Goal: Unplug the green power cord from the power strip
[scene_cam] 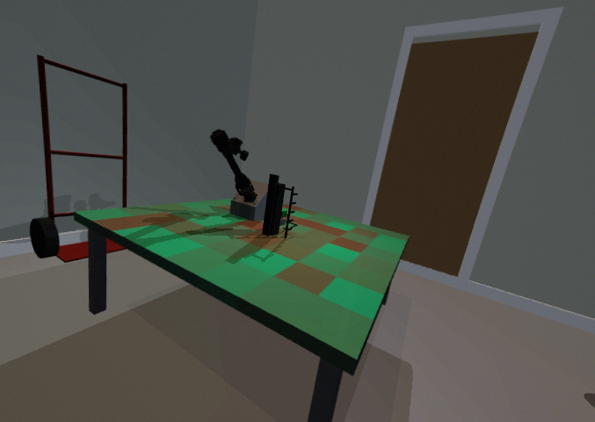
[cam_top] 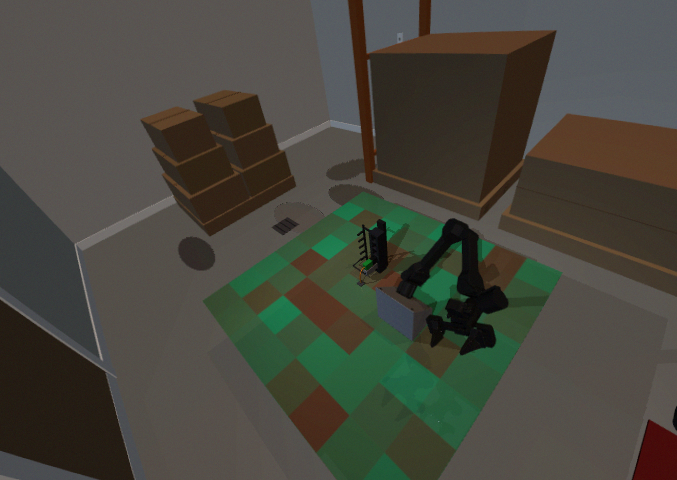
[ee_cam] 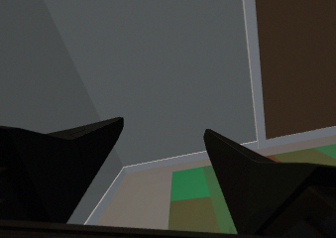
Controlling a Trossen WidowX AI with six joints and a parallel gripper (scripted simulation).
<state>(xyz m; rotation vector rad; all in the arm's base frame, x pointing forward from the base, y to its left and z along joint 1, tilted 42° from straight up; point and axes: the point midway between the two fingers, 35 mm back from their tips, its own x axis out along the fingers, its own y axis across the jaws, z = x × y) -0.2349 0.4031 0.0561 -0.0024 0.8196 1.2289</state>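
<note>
My gripper tip is now 52 cm short of the green plug, 41 cm to the left of it and 29 cm above it. From my gripper tip the other things lie so: tall black block (50 cm ahead, 50 cm to the right, 25 cm below).
</note>
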